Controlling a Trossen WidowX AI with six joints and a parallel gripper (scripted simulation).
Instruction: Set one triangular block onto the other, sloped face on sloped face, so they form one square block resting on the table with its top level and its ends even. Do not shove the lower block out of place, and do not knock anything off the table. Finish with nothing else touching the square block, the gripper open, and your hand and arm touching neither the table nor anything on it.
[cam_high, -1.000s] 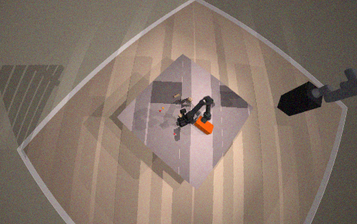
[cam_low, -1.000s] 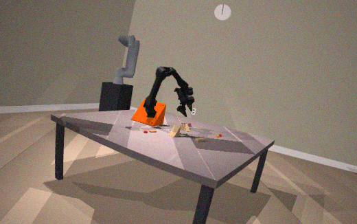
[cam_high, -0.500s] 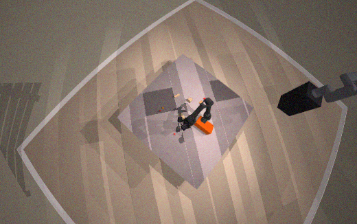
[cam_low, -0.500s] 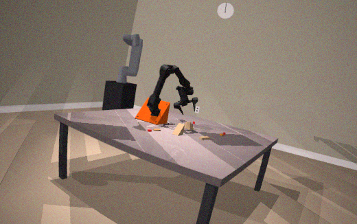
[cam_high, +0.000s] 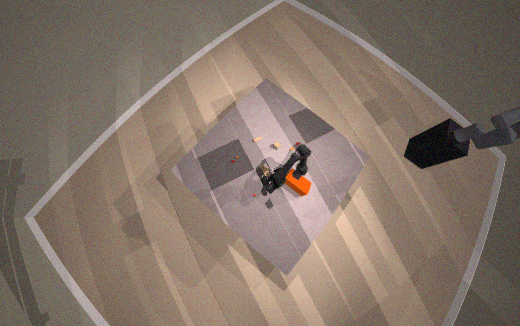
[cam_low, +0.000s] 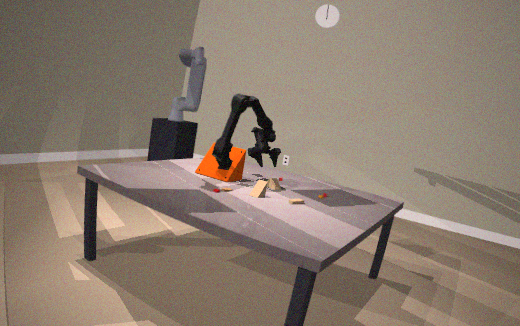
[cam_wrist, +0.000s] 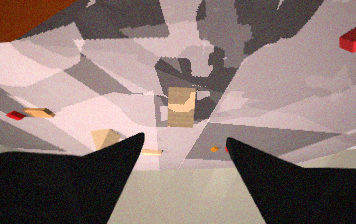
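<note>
Now: the tan triangular block 7 cm below my gripper tip, 5 cm ahead of it and 2 cm to the right of it. The rest, counted from my gripper tip: small flat wooden piece (26 cm ahead, 22 cm to the right, 9 cm below); then yellow piece (30 cm ahead, 9 cm below, 1 cm to the left).
</note>
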